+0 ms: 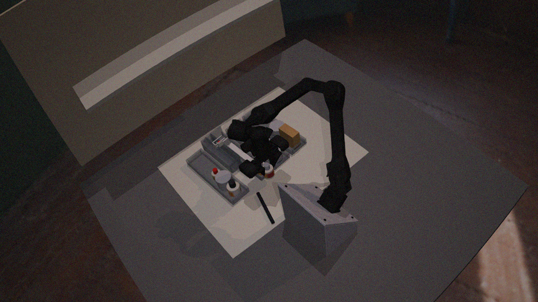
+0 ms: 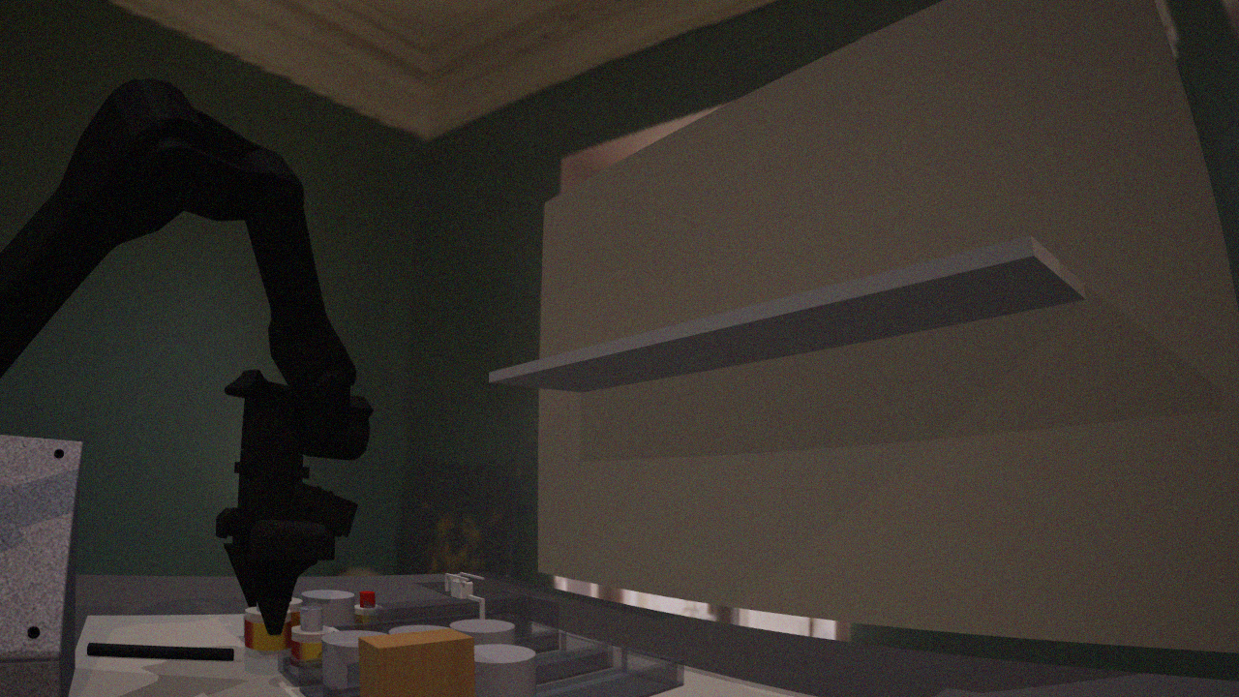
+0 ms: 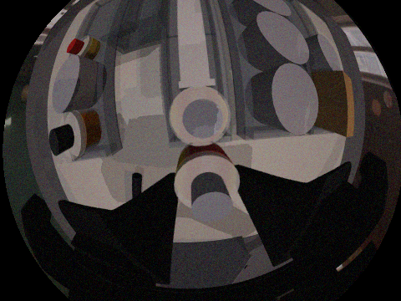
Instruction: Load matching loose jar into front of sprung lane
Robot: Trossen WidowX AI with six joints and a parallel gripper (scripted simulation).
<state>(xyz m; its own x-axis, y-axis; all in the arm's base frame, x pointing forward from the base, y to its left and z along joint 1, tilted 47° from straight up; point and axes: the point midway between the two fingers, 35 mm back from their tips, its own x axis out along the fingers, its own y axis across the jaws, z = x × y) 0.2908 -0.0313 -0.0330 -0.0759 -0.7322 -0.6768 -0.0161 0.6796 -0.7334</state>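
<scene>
Now: gripper tip 8 cm past the black bar, 10 cm to the right of it and 4 cm above it. Round my gripper tip: orange box (6 cm ahead, 17 cm to the right, 1 cm below).
</scene>
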